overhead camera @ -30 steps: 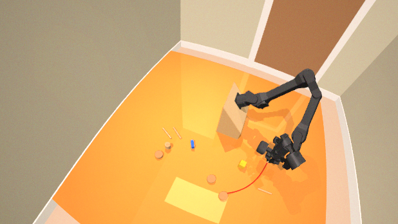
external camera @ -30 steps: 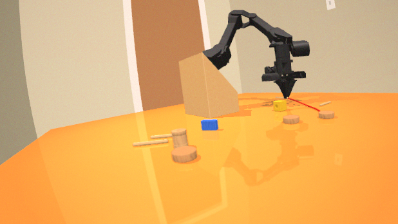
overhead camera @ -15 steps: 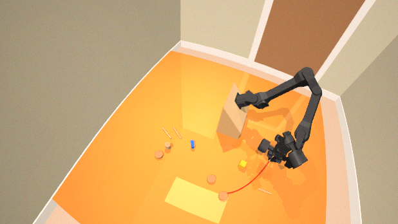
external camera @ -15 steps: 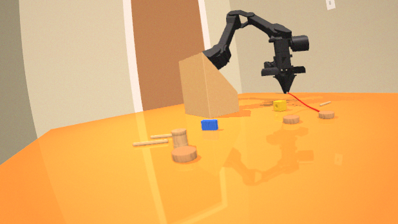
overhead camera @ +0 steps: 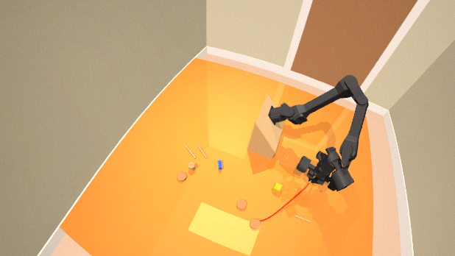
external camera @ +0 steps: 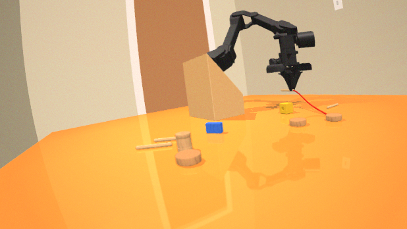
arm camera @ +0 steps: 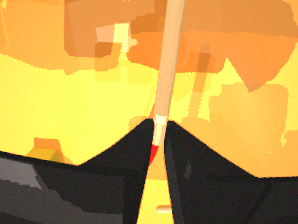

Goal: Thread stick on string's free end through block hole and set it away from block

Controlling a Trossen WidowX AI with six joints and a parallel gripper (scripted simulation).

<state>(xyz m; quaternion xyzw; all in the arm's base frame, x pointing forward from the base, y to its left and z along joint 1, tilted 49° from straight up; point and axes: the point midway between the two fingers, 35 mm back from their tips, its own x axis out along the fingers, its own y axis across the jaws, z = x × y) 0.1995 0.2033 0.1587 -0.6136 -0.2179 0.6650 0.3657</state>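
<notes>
My gripper tip is 150 mm short of the thin stick, 50 mm above it and 40 mm to the right of it. Round my gripper tip: yellow block: 130 mm to the right, 60 mm ahead, 40 mm below; blue block: 390 mm to the right, 50 mm below, 50 mm ahead; round button: 240 mm ahead, 160 mm to the right, 50 mm below.
</notes>
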